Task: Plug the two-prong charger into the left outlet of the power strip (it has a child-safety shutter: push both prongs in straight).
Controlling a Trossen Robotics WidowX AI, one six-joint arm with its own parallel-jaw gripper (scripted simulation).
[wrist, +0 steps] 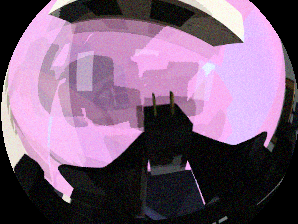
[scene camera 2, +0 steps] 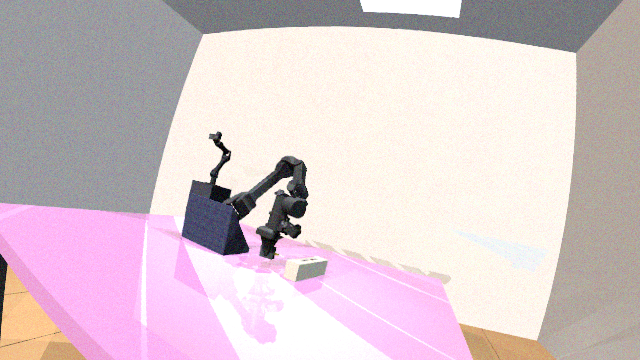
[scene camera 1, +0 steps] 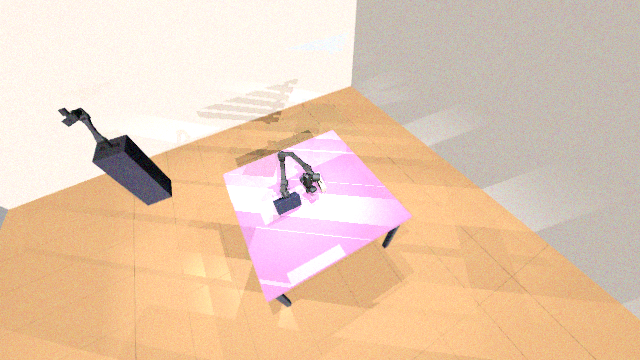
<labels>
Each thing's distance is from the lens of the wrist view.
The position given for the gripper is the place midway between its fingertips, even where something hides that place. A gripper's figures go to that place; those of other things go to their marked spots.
gripper (wrist: 163, 134): 0.10 m
two-prong charger (wrist: 168, 131): 0.06 m
</labels>
